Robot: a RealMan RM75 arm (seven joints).
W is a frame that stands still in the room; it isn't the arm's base.
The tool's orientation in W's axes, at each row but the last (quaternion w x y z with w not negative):
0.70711 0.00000 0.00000 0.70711
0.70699 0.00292 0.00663 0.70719
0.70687 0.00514 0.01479 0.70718
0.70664 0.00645 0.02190 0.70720
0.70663 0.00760 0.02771 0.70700
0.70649 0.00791 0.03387 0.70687
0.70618 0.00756 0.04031 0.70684
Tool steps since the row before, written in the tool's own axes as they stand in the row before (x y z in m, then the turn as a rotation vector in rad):
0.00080 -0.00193 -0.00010 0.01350 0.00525 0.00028
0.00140 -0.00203 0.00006 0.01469 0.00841 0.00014
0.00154 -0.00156 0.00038 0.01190 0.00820 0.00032
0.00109 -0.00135 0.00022 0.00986 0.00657 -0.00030
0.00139 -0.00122 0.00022 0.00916 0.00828 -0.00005
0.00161 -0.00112 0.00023 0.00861 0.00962 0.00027
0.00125 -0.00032 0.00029 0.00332 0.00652 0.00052
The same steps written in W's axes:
0.00193 0.00080 -0.00010 -0.00525 0.01350 0.00028
0.00203 0.00140 0.00003 -0.00841 0.01469 0.00018
0.00157 0.00155 0.00031 -0.00820 0.01190 0.00039
0.00136 0.00110 0.00014 -0.00659 0.00985 -0.00025
0.00123 0.00140 0.00012 -0.00828 0.00916 0.00010
0.00113 0.00162 0.00010 -0.00960 0.00862 0.00052
0.00034 0.00126 0.00021 -0.00648 0.00334 0.00081

